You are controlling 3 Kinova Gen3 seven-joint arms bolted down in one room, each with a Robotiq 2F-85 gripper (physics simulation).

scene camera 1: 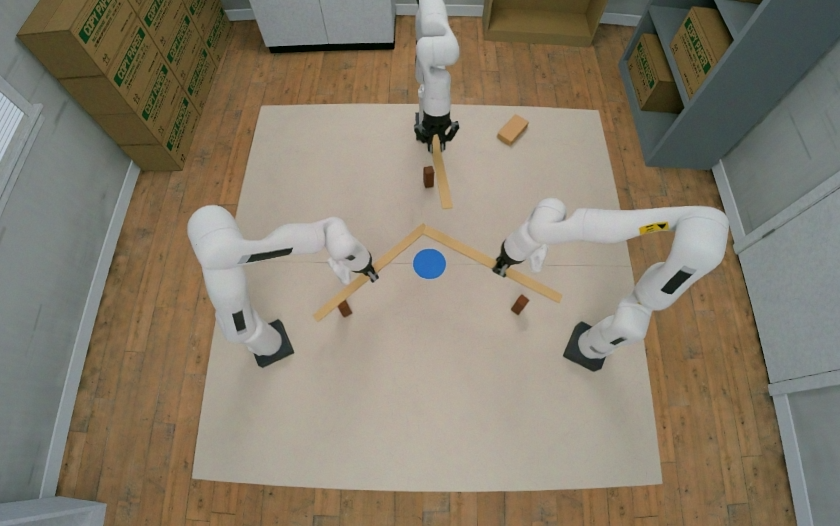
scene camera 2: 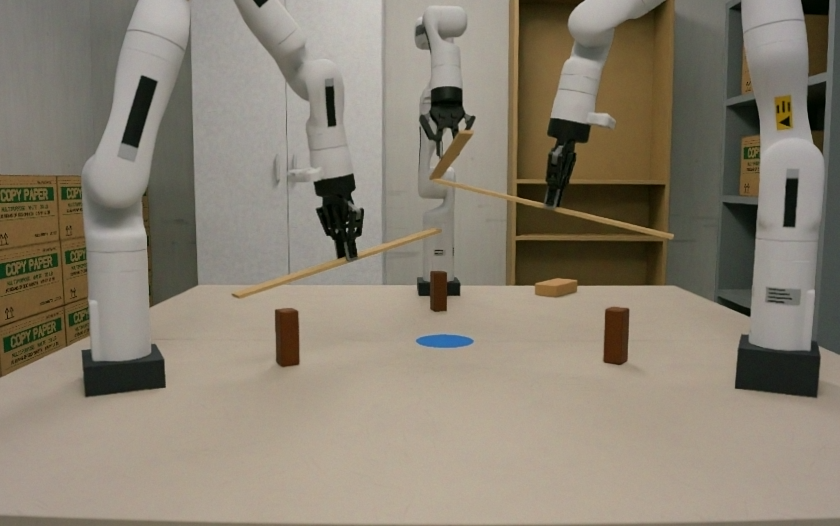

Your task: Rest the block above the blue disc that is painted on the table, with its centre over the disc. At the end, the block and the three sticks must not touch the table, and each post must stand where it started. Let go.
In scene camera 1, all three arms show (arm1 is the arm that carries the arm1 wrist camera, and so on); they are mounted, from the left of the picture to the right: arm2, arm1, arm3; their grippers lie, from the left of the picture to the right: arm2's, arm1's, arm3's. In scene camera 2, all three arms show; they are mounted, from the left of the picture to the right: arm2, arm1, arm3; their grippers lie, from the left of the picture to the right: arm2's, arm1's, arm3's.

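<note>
The block (scene camera 1: 513,129) (scene camera 2: 556,287) lies flat at the back right. The blue disc (scene camera 1: 428,263) (scene camera 2: 444,341) is uncovered. Brown posts stand upright at left (scene camera 1: 345,307) (scene camera 2: 287,337), right (scene camera 1: 519,304) (scene camera 2: 616,335) and back (scene camera 1: 428,177) (scene camera 2: 438,291). Arm1's gripper (scene camera 1: 437,147) (scene camera 2: 447,147) is shut on a stick (scene camera 1: 442,179) (scene camera 2: 452,153), raised and tilted. Arm2's gripper (scene camera 1: 373,276) (scene camera 2: 348,254) is shut on a second stick (scene camera 1: 396,250) (scene camera 2: 291,277). Arm3's gripper (scene camera 1: 500,270) (scene camera 2: 551,203) is shut on a third stick (scene camera 1: 464,249) (scene camera 2: 607,219), higher than arm2's. Both hang above the table.
The beige table (scene camera 1: 427,402) (scene camera 2: 433,446) carries the dark bases of arm2 (scene camera 1: 282,346) (scene camera 2: 123,374) and arm3 (scene camera 1: 576,350) (scene camera 2: 778,370) at left and right. The inner stick ends overlap in some views; contact cannot be told. Shelves and stacked boxes stand beyond the table.
</note>
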